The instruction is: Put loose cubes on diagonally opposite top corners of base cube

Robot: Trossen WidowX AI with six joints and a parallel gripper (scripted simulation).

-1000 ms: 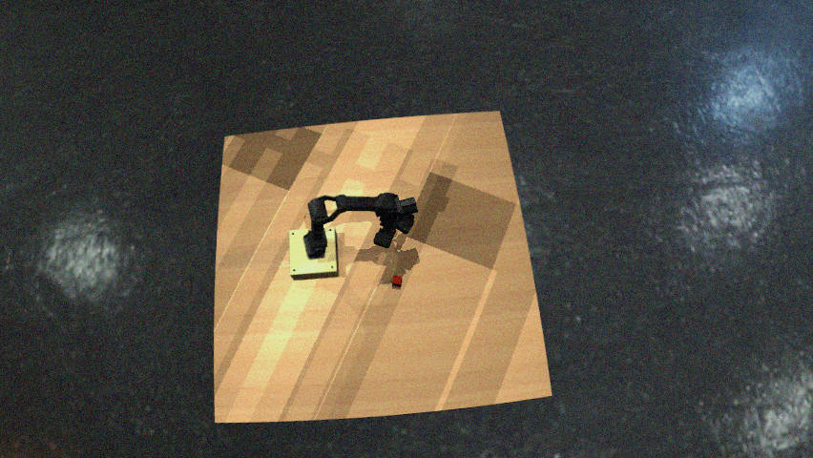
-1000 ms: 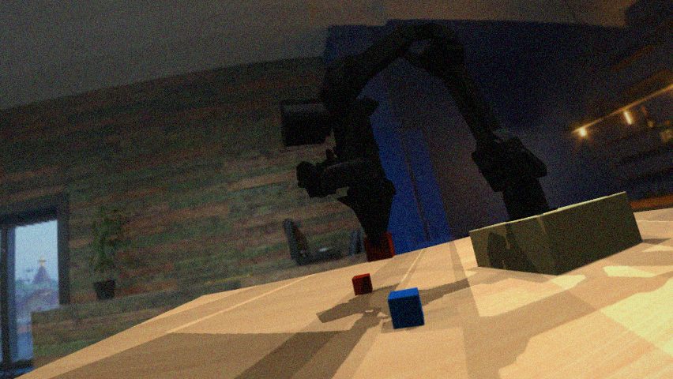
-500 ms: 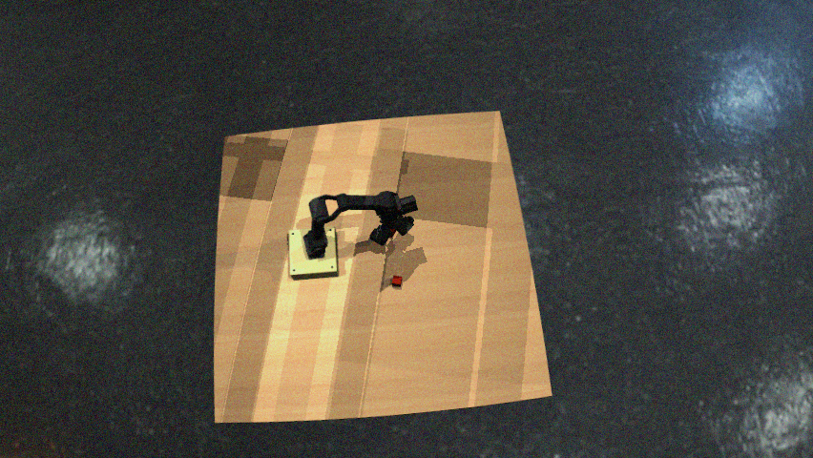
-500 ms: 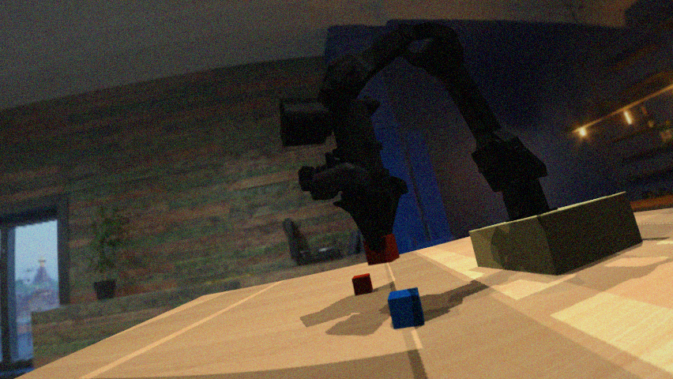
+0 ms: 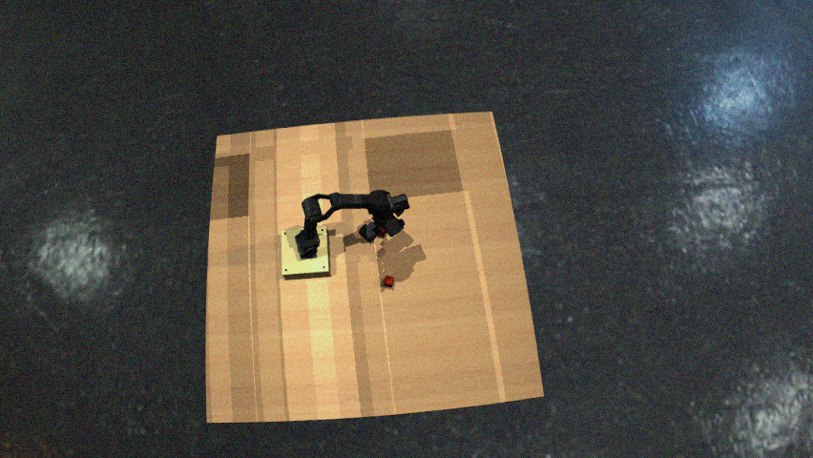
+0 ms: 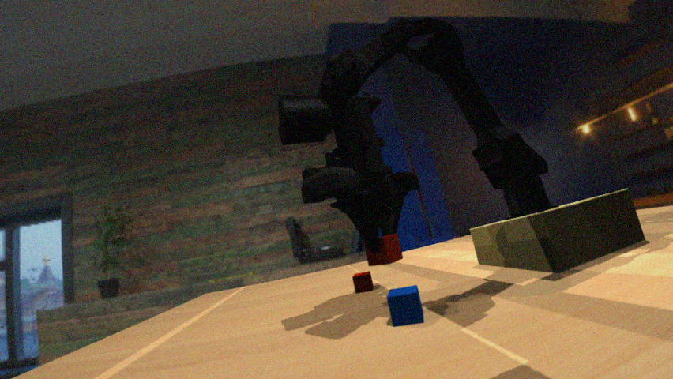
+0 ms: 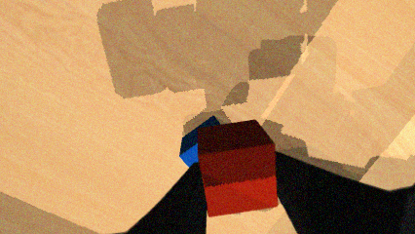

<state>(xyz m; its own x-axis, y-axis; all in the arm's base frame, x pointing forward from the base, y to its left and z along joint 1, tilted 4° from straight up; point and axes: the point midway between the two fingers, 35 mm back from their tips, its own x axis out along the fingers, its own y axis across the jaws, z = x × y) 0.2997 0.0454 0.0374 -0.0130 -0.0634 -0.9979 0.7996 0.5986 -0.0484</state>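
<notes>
Right now my gripper tip is 3 cm to the right of the blue cube and 7 cm above it.
</notes>
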